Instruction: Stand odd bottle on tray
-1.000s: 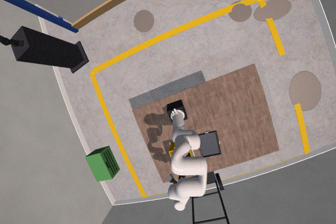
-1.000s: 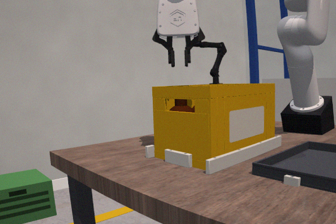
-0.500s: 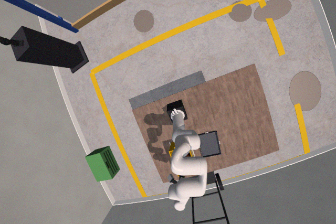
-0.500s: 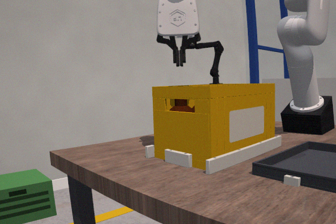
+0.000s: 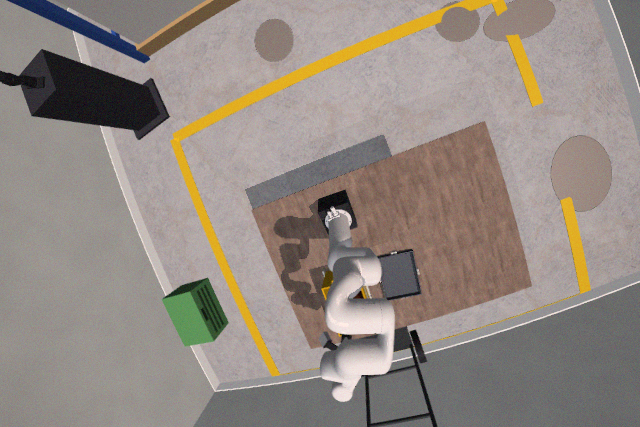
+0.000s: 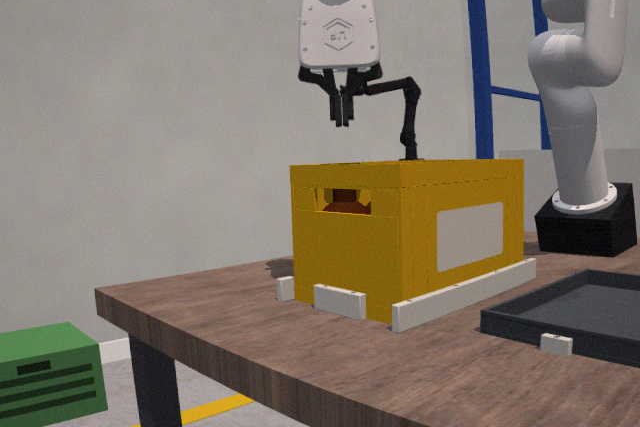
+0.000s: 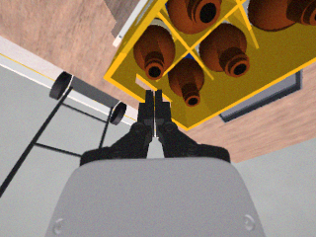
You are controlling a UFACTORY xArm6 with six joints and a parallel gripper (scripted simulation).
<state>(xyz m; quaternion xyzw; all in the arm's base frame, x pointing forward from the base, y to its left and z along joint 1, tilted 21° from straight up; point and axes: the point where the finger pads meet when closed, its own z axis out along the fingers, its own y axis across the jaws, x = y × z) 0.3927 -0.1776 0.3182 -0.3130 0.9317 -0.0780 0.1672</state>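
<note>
Now: hand 80 mm past the yellow crate, 60 mm to the right of it and 160 mm above it. The rest, counted from my hand: dark tray 60 mm behind, 330 mm to the left, 230 mm below.
</note>
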